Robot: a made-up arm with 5 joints. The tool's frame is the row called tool.
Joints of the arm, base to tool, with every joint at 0 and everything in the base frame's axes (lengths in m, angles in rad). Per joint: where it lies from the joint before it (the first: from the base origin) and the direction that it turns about. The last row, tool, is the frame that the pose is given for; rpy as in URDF.
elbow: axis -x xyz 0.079 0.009 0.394
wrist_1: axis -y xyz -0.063 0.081 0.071
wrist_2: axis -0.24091 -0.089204 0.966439 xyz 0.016 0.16 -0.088
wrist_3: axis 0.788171 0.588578 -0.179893 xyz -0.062 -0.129 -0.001
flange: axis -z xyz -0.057 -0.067 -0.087
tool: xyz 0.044 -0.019 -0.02 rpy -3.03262 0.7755 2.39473
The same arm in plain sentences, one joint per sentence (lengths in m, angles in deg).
The arm has five revolute joints in a row. What follows holds with every joint at zero, and every direction is one of the base frame's. The first joint is mounted 0.079 m along +x and 0.009 m along +y and 0.394 m along +z from the base frame's origin and turns about -x. The second joint is mounted 0.063 m along -x and 0.081 m along +y and 0.071 m along +z from the first joint and turns about -y. The third joint is mounted 0.016 m along +x and 0.16 m along +y and 0.088 m along -z from the second joint and turns about the direction (-0.24091, -0.089204, 0.966439). The fourth joint is mounted 0.062 m along -x and 0.129 m along -y and 0.001 m along -z from the third joint and turns about the direction (0.788171, 0.588578, -0.179893). The fifth joint is mounted 0.057 m along -x and 0.067 m along -y and 0.087 m along -z from the fourth joint and turns about -z. The tool frame, which is the frame that the pose is given for, is mounted 0.044 m along +x and 0.019 m along -y and 0.02 m along -z from the fifth joint; its axes are the base frame's turned by roll -173.76, pitch 44.43 and yaw 137.21 deg (as in URDF: about the fixed x, then y, then z).
